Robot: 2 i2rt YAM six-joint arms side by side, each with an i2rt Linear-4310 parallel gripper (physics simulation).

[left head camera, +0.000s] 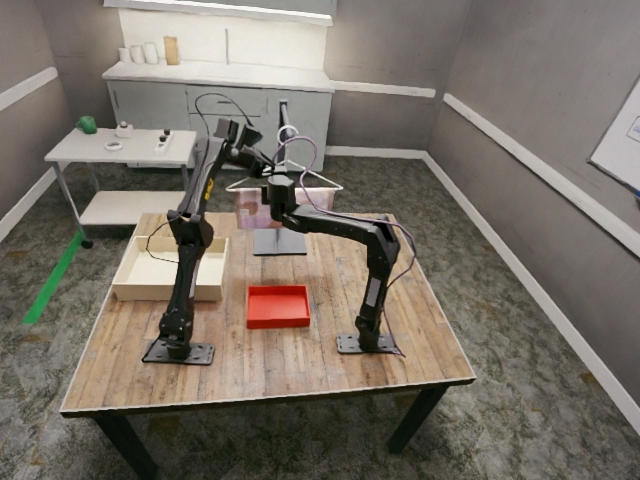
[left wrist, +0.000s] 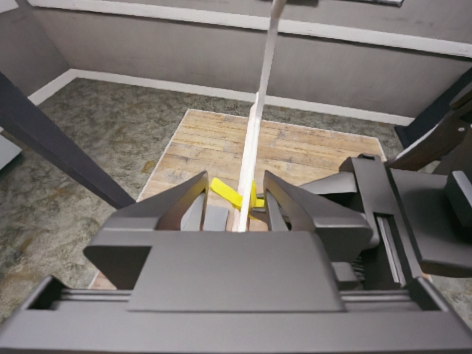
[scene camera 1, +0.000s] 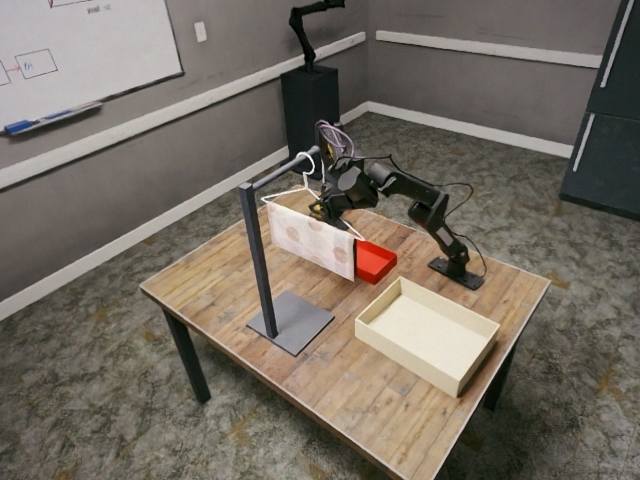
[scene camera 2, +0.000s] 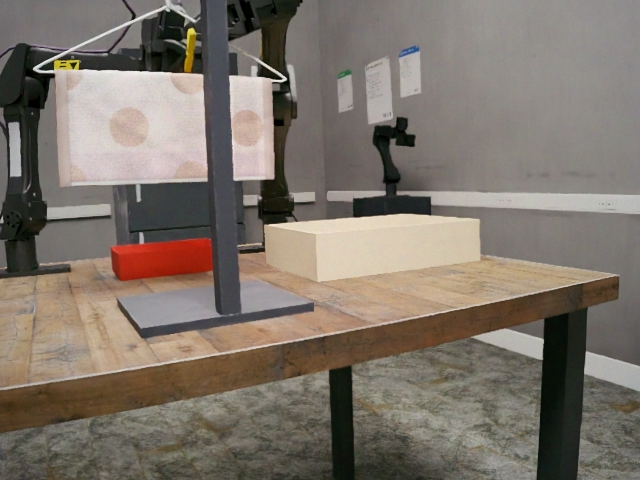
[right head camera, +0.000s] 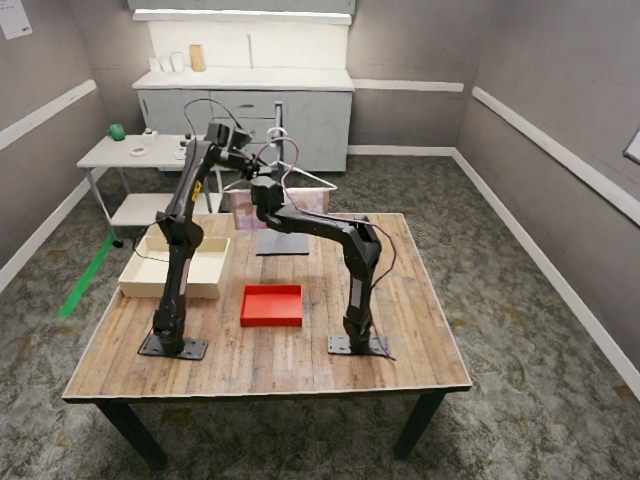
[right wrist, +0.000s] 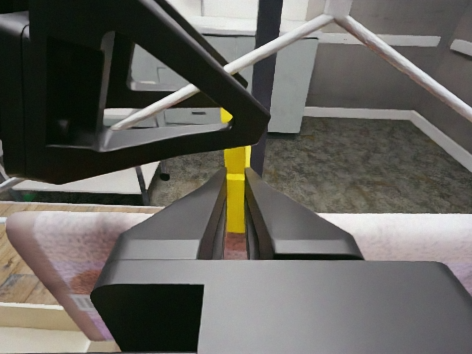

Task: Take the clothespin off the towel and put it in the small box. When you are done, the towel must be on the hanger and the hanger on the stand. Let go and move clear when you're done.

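Note:
The white hanger (left head camera: 315, 174) (right head camera: 310, 174) (scene camera 1: 285, 194) (scene camera 2: 103, 37) (right wrist: 280, 42) hangs by its hook on the arm of the grey stand (left head camera: 279, 249) (scene camera 1: 255, 248) (scene camera 2: 219, 155). The pale spotted towel (left head camera: 315, 198) (scene camera 1: 294, 229) (scene camera 2: 170, 124) (right wrist: 410, 232) is draped over its bar. A yellow clothespin (scene camera 2: 190, 50) (left wrist: 226, 192) (right wrist: 235, 210) stands above the towel's top edge. My right gripper (right wrist: 235, 177) is shut on the clothespin's lower end. My left gripper (left wrist: 235, 177) is open, its fingers apart around the hanger beside the clothespin. The small red box (left head camera: 278, 305) (right head camera: 271, 305) (scene camera 1: 374, 260) (scene camera 2: 160, 259) is empty.
A larger cream box (left head camera: 170, 290) (right head camera: 170, 287) (scene camera 1: 431, 315) (scene camera 2: 398, 248) stands at the left of the table (left head camera: 310, 366) in the head views. Both forearms meet closely in front of the hanger. A white cart (left head camera: 77, 147) stands behind at the left.

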